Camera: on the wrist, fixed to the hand. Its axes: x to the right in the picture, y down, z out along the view.
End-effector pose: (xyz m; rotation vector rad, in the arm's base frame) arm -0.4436 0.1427 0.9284 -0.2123 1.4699 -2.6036
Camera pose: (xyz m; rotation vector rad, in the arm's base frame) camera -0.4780 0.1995 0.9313 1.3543 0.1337 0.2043
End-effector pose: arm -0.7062 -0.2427 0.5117 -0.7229 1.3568 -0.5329
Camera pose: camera -0.7526 -0.2899 0.5177 1.9079 1.1907 1.8661
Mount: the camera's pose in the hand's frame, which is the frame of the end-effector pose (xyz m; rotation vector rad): 0.0228 -0.0334 -0.0527 -0.0001 -0.4946 -3.0213
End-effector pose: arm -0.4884 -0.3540 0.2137 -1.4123 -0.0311 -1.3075
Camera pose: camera -0.5362 -0.3936 0.2374 0.2413 1.6395 1.1672
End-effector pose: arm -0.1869 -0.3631 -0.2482 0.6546 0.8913 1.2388
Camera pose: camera -0.2130 -0.3507 -0.3080 -0.6634 0.4432 -1.5781
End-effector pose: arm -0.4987 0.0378 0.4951 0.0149 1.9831 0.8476
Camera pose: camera -0.5413 -0.0092 0.4753 -1.8034 -0.0920 -1.1005
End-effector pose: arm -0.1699 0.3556 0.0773 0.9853 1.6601 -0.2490
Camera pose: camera -0.2311 0.3781 0.0646 -2.1418 1.0778 -1.9292
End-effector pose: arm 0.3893 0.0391 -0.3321 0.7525 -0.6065 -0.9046
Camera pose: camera 0.4238 0.0226 -0.3864 -0.5590 -0.5142 2.1254
